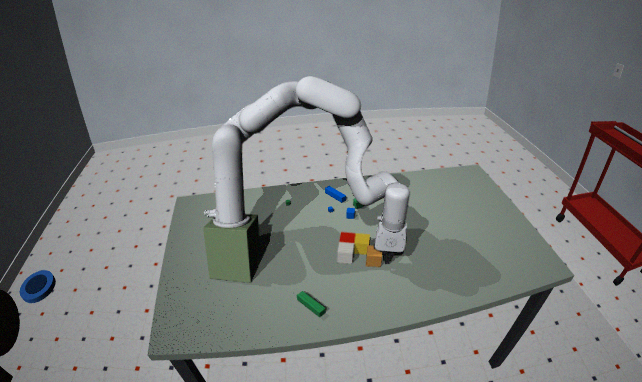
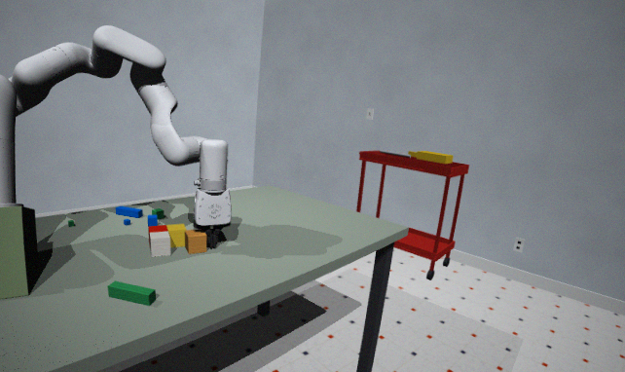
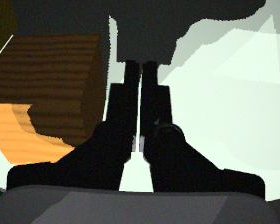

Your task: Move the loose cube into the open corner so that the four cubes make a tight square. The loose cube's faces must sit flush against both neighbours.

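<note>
The orange cube lies 40 mm behind my hand and 10 mm to the left of it. Also, from my hand: long green block (290 mm behind, 140 mm to the right, 10 mm below).
</note>
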